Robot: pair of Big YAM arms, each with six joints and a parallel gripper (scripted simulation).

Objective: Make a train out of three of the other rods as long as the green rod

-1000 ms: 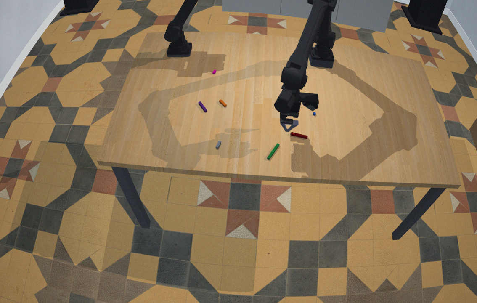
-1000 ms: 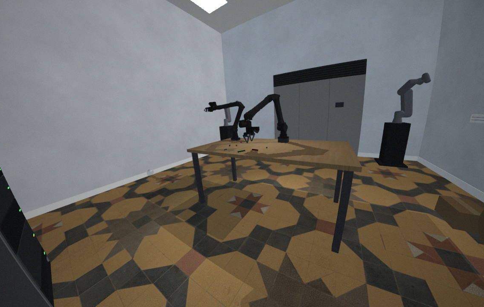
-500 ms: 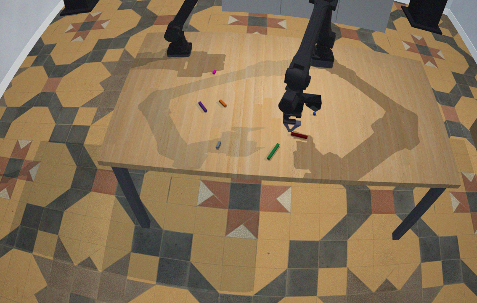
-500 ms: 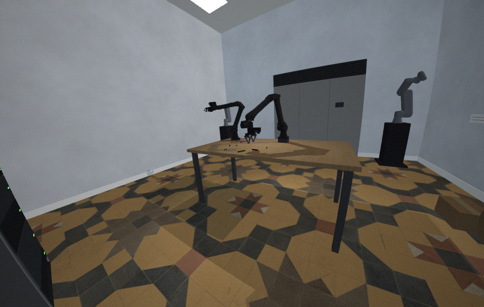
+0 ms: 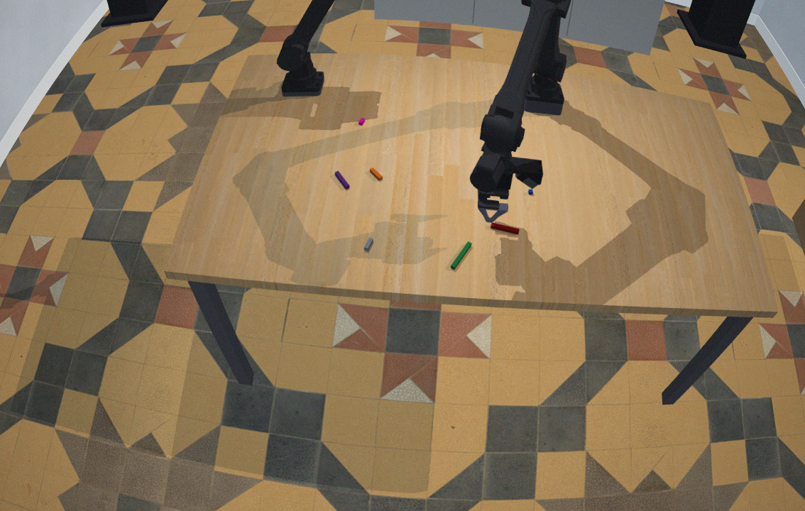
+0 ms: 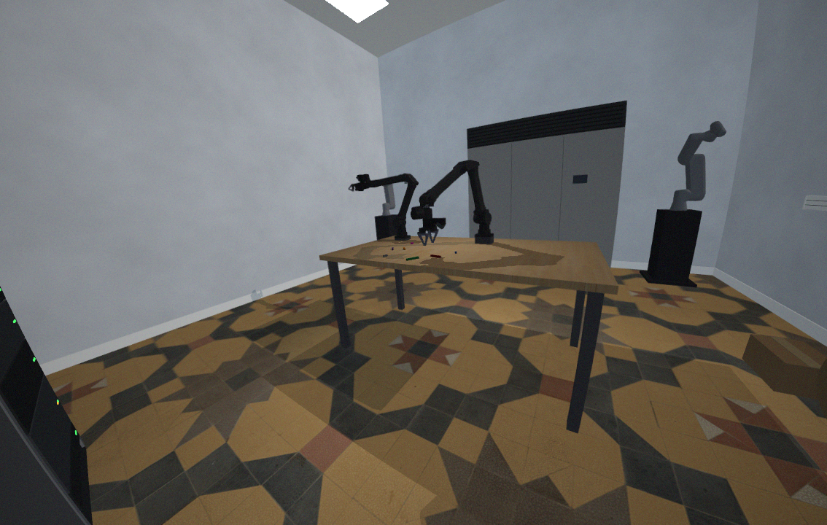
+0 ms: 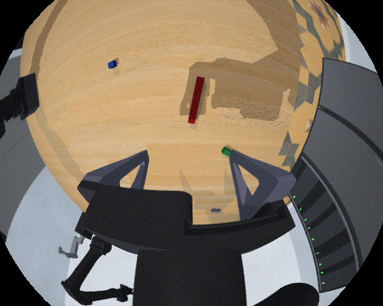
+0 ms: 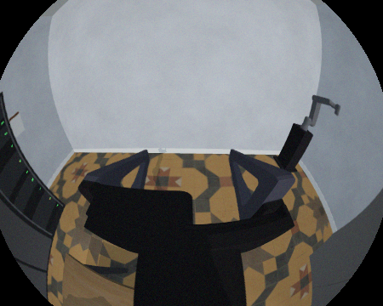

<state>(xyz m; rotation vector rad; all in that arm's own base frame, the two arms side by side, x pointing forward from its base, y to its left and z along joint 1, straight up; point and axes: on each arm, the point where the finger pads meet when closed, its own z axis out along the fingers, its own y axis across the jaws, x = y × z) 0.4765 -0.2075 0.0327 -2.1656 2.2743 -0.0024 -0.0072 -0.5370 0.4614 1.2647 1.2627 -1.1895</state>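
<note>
The blue rod lies 120 mm to the left of my left hand, 120 mm behind it and 80 mm below it. The rest, counted from my left hand: green rod: 100 mm ahead, 80 mm below, 60 mm to the right; then grey rod: 270 mm to the right, 90 mm ahead, 80 mm below; then red rod: 80 mm below, 50 mm to the left, 10 mm ahead.
</note>
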